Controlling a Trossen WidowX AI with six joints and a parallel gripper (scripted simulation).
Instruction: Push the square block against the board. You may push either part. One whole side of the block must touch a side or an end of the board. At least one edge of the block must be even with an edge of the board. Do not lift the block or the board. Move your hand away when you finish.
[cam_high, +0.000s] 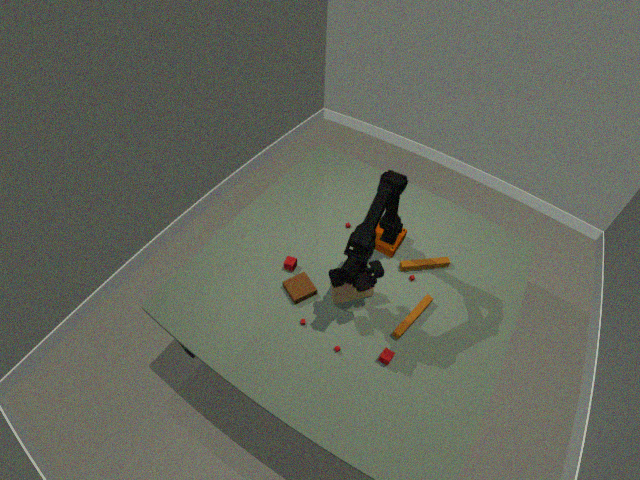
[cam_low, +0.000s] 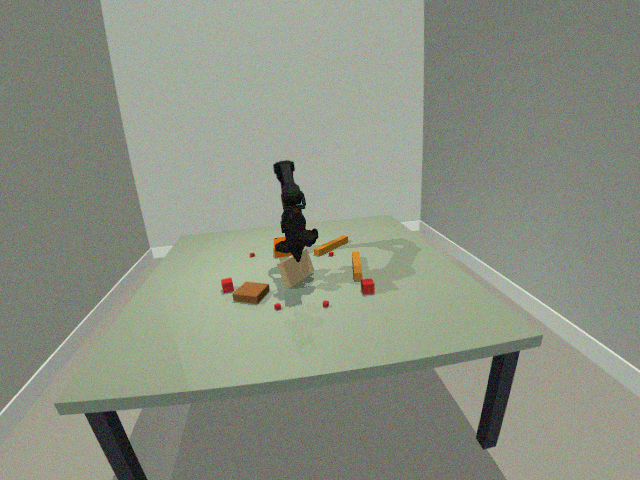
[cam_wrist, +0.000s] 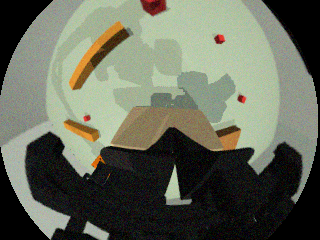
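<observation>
Right now the board is 3 cm below my gripper tip, 1 cm to the right of it and 1 cm behind it. Also, from my gripper tip: square block: 19 cm to the right, 6 cm below, 6 cm ahead.
</observation>
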